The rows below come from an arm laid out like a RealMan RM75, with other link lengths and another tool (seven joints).
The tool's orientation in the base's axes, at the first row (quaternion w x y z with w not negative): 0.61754, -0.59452, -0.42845, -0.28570
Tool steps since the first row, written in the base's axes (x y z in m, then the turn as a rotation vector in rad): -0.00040, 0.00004, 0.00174, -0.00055, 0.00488, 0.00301; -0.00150, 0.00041, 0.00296, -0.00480, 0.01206, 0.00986; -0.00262, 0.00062, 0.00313, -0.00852, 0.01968, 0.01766; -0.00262, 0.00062, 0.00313, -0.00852, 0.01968, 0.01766; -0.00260, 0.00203, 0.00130, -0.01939, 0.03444, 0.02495; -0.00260, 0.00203, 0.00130, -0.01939, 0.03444, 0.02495; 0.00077, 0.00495, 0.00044, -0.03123, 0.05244, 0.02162; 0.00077, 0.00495, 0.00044, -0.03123, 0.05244, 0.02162; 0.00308, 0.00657, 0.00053, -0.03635, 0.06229, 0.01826; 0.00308, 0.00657, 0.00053, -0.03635, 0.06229, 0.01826; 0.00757, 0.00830, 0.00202, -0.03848, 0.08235, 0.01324; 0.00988, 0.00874, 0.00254, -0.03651, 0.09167, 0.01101
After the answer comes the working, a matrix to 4 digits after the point.
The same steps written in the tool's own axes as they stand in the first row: 0.00133, -0.00119, -0.00001, 0.00312, -0.00131, 0.00466; 0.00193, -0.00269, 0.00047, 0.00820, -0.00740, 0.01199; 0.00159, -0.00371, 0.00087, 0.01442, -0.01344, 0.01958; 0.00159, -0.00371, 0.00087, 0.01442, -0.01344, 0.01958; 0.00023, -0.00261, 0.00238, 0.01797, -0.02446, 0.03555; 0.00023, -0.00261, 0.00238, 0.01797, -0.02446, 0.03555; 0.00152, 0.00109, 0.00467, 0.01233, -0.03070, 0.05566; 0.00152, 0.00109, 0.00467, 0.01233, -0.03070, 0.05566; 0.00294, 0.00325, 0.00581, 0.00855, -0.03219, 0.06652; 0.00294, 0.00325, 0.00581, 0.00855, -0.03219, 0.06652; 0.00661, 0.00662, 0.00654, 0.00633, -0.02897, 0.08694; 0.00822, 0.00841, 0.00650, 0.00677, -0.02497, 0.09586
The tool's axes in the first row as the columns of a matrix, in the base's axes (rounded; the answer above uses it unrounded):
0.4696, 0.8623, -0.1895
0.1566, 0.1298, 0.9791
0.8689, -0.4895, -0.0740

